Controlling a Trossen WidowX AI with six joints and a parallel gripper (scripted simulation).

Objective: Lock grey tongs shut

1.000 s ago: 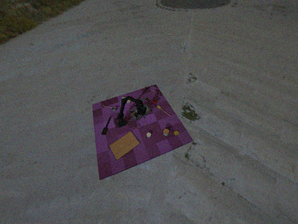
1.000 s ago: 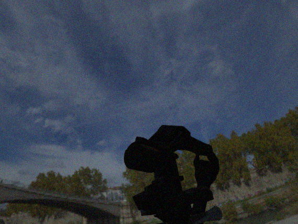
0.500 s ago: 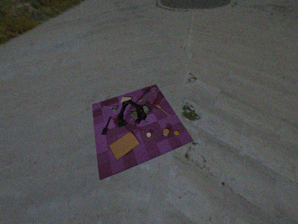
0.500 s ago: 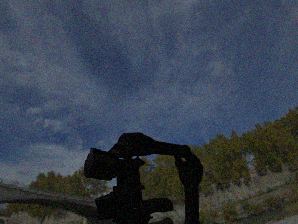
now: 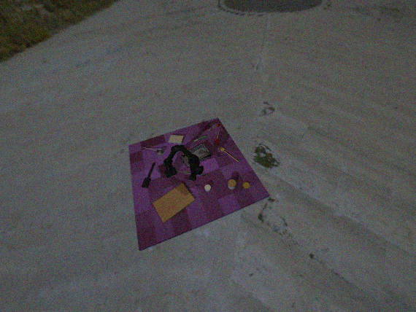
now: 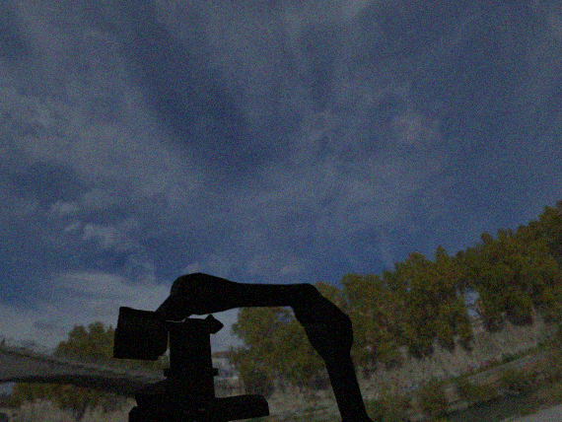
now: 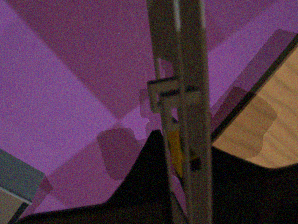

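Right now my gripper tip is 29 cm past the wooden board, 11 cm to the left of it and 14 cm above it. The rest, counted from my gripper tip: yellow piece: 2 cm ahead, 1 cm to the right, 4 cm above; roasting tin: 11 cm ahead, 32 cm to the left, 12 cm below; jar: 31 cm ahead, 19 cm to the right, 12 cm below.
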